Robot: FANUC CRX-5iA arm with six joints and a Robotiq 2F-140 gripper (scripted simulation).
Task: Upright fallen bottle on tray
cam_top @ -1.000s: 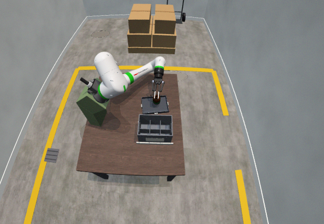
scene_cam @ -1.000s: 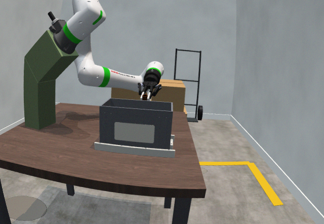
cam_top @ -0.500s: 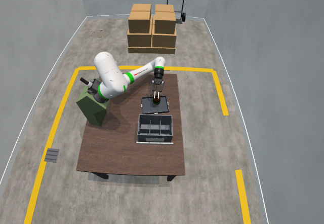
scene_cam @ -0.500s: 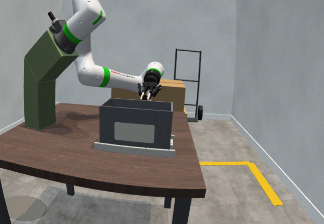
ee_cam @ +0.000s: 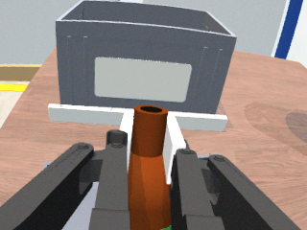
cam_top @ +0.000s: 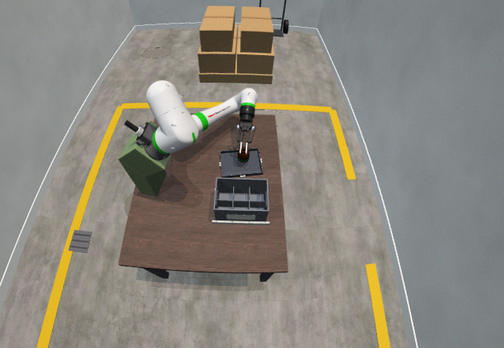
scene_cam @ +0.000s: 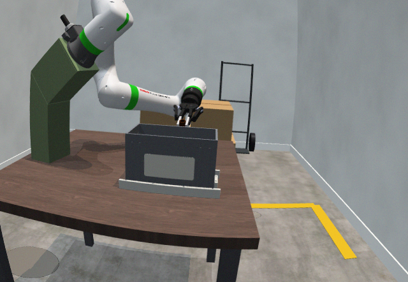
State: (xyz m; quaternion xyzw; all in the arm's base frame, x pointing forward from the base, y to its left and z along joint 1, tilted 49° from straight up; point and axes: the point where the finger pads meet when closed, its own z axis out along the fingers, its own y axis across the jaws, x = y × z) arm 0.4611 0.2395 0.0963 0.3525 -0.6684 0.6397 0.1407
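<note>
Right now the brown bottle is 6 cm below my hand. The rest, counted from my hand: grey tray 1 cm behind, 1 cm to the right, 14 cm below; dark grey crate 2 cm ahead, 31 cm to the right, 6 cm below.
</note>
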